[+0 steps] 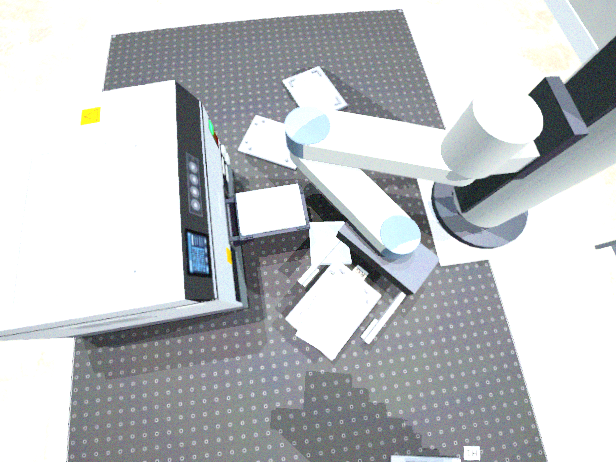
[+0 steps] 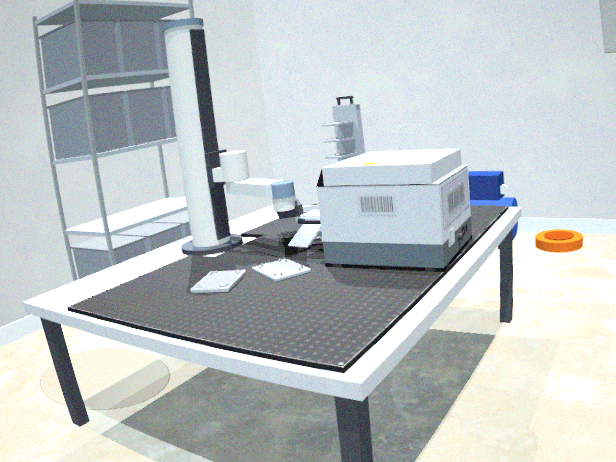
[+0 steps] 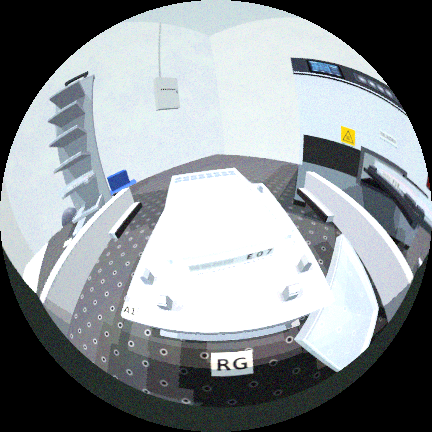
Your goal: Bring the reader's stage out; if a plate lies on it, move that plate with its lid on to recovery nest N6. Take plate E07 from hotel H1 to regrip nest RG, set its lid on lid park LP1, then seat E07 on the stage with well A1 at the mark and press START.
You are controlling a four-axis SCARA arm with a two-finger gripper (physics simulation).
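Frame: origin at the arm's base, x back, y right, z up, level; metres.
Where they show: gripper, fingertip midpoint: (image 1: 331, 311) (image 3: 216, 185); arm's base at its link origin: (image 1: 477, 203) (image 2: 212, 246).
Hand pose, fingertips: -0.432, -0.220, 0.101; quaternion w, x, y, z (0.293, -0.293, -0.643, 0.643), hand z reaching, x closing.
Each offset is from my fingertips to the centre of the thing, as dx, dy, dz. "spot": to the spot under its first point.
My gripper (image 1: 346, 297) (image 3: 216, 185) is open and empty, one finger on each side of plate E07, with gaps. Plate E07 @(-0.002, -0.009, -0.016) (image 1: 327, 322) (image 3: 232, 235) lies in regrip nest RG @(+0.008, +0.009, -0.053) (image 1: 371, 296) (image 3: 225, 302); glare hides whether a lid is on it. The reader's stage @(-0.108, +0.212, +0.021) (image 1: 272, 233) (image 3: 395, 194) is out. A white plate @(-0.095, +0.214, +0.037) (image 1: 270, 210) (image 2: 311, 214) lies on it; glare hides its lid. A pale lid-like panel @(+0.022, +0.154, -0.054) (image 1: 327, 245) (image 2: 306, 235) (image 3: 345, 310) is tilted between RG and the stage. A green button @(spot: -0.188, +0.363, +0.111) (image 1: 211, 128) is on the reader's front.
The reader @(-0.369, +0.199, +0.064) (image 1: 100, 200) (image 2: 385, 210) stands beside the stage. A pegged white nest @(-0.074, +0.454, -0.078) (image 1: 260, 142) (image 2: 281, 270) and a flat white pad with corner marks @(spot: +0.050, +0.620, -0.076) (image 1: 312, 87) (image 2: 218, 281) lie on the mat; their labels are unreadable. The shelved hotel @(+0.134, -0.387, +0.166) (image 2: 356, 130) (image 3: 97, 150) stands beyond RG.
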